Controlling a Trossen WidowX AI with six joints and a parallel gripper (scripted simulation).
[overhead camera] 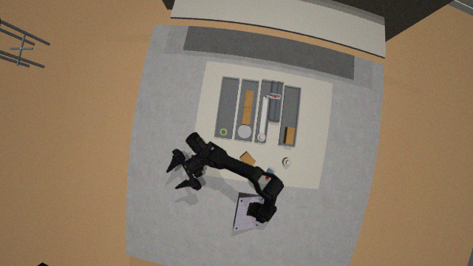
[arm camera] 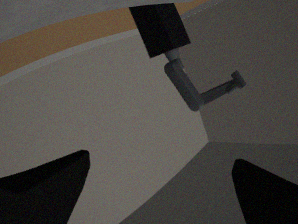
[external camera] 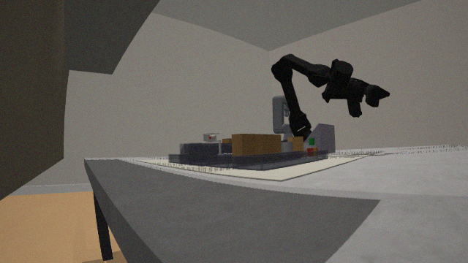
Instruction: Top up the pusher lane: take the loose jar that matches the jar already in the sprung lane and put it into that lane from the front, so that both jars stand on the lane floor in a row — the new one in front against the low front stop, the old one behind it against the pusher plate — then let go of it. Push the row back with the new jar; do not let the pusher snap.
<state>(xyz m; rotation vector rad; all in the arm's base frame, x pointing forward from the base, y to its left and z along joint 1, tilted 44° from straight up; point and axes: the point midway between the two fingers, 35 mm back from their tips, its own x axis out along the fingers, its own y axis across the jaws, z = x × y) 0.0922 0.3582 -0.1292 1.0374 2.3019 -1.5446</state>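
Right now the wide grey jar is 27 cm ahead of my gripper tip, 25 cm to the right of it and 18 cm below it. From my gripper tip the other things lie so: sprung lane: 41 cm ahead, 34 cm to the right, 19 cm below; then red mark: 45 cm ahead, 35 cm to the right, 13 cm below.
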